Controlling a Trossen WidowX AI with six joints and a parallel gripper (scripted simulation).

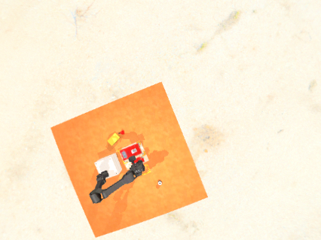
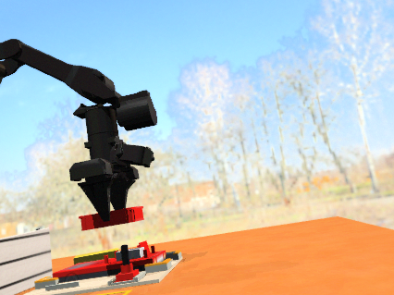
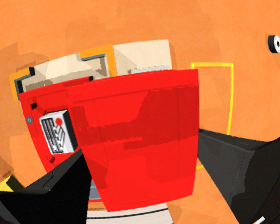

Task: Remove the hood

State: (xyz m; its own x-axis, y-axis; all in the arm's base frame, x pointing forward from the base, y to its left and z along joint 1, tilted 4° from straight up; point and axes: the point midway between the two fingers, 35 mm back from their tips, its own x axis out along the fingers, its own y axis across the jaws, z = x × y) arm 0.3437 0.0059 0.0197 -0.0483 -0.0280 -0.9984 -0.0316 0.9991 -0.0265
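Right now the cream base plate is 40 mm behind my gripper tip, 60 mm to the left of it and 90 mm below it. Round my gripper tip: black-and-white wheel: 100 mm ahead, 320 mm to the right, 100 mm below; then red hood: 10 mm above; then yellow block: 170 mm behind, 280 mm to the left, 90 mm below.
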